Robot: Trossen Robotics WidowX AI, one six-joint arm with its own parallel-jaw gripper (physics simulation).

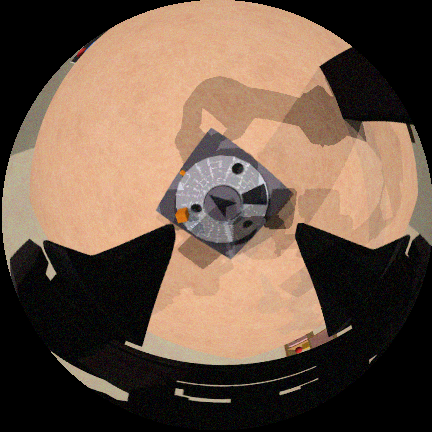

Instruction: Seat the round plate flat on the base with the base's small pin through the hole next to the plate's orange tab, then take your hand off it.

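Places are measured from the arm's base along level axes (x ahead, y left, z up), in metres.
Where they show: gripper, fingertip midpoint: [237, 230].
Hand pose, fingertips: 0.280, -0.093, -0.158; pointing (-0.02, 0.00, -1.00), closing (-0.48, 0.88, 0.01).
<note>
After its pixels a point has its place, as x, y, z.
The round plate [207, 177] @(0.273, -0.125, -0.238), light grey with a pale line pattern, lies over the dark square base [211, 137] @(0.231, -0.143, -0.250), whose corners stick out around it. The plate's orange tab [182, 215] @(0.318, -0.130, -0.222) is at its lower left, with a dark hole [196, 207] @(0.313, -0.121, -0.250) right beside it. A smaller orange mark [182, 173] @(0.283, -0.153, -0.249) shows at the plate's upper left edge. A dark arrow shows in the round middle. I cannot make out the pin in the hole, nor whether the plate lies fully flat. My gripper [237, 230] @(0.280, -0.093, -0.158) is open and empty, its fingers apart on the near side of the plate and base.
A small box with a red spot [299, 348] is at the bottom right, beyond the table's edge. A dark object with red and blue [82, 51] shows at the upper left edge. A black part [372, 87] is at the upper right. Arm shadows cross the table [115, 115] @(0.246, -0.309, -0.274).
</note>
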